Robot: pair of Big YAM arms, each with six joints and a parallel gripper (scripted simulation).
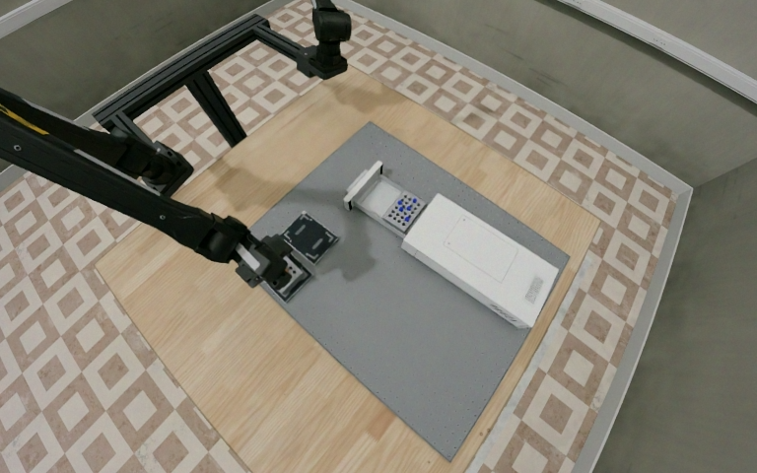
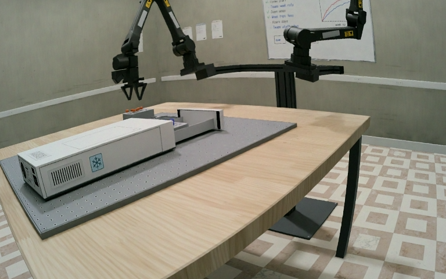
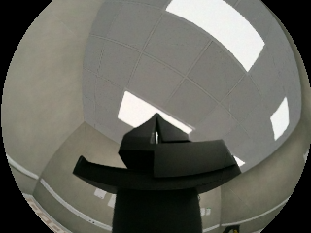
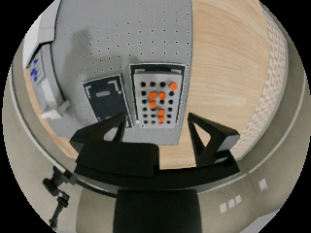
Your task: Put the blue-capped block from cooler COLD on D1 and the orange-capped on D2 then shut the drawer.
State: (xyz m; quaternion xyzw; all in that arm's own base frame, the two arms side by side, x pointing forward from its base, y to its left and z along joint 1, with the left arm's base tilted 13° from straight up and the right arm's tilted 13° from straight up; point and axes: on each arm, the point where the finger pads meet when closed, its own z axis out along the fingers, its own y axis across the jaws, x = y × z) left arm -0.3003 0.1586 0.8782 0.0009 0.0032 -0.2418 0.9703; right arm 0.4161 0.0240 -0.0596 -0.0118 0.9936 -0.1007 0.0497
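My right gripper is now 110 mm above the dark deck slot D2 and 10 mm past it. From my right hand the other things lie so: dark deck slot D1: 140 mm to the left, 110 mm below, 40 mm behind; then white cooler: 420 mm to the left, 240 mm ahead, 70 mm below.
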